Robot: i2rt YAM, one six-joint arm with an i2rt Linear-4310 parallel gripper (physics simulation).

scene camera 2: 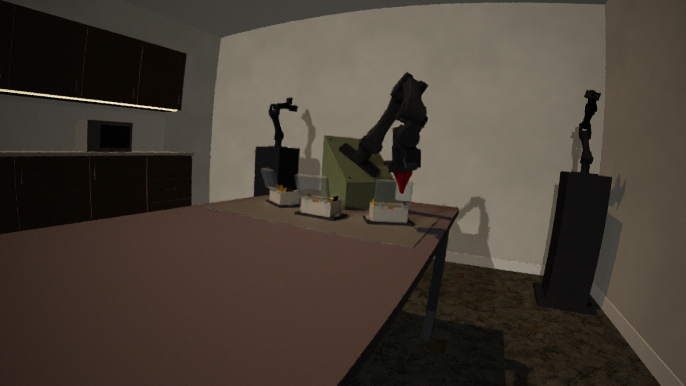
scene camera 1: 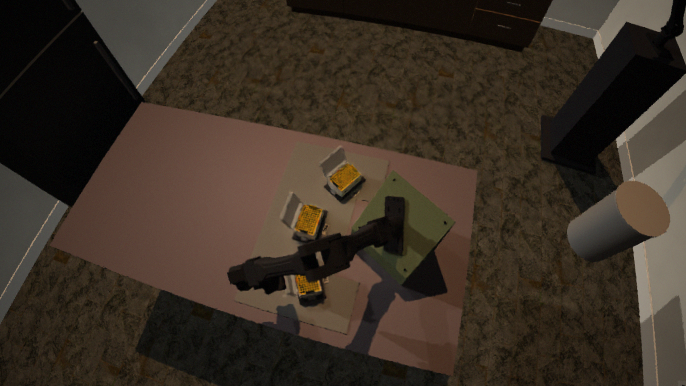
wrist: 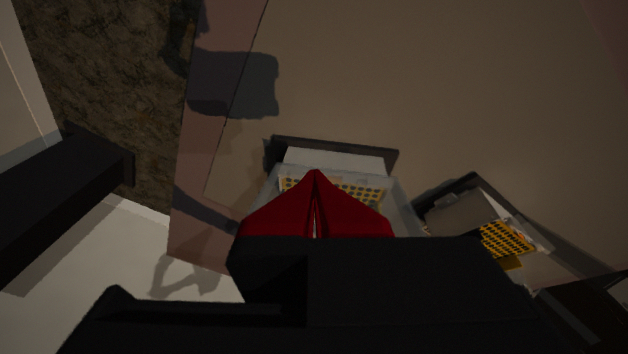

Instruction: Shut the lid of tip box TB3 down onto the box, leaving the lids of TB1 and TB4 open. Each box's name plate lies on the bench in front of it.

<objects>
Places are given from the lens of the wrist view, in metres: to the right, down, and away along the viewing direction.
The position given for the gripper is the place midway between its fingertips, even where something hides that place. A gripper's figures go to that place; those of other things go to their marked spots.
gripper [wrist: 314, 177]: 0.00, 0.00, 0.13
lid [wrist: 384, 194]: 0.06, 0.01, 0.16
mat [wrist: 526, 101]: 0.21, -0.08, 0.18
The marked spots on the lid and the mat are 0.18 m apart.
</objects>
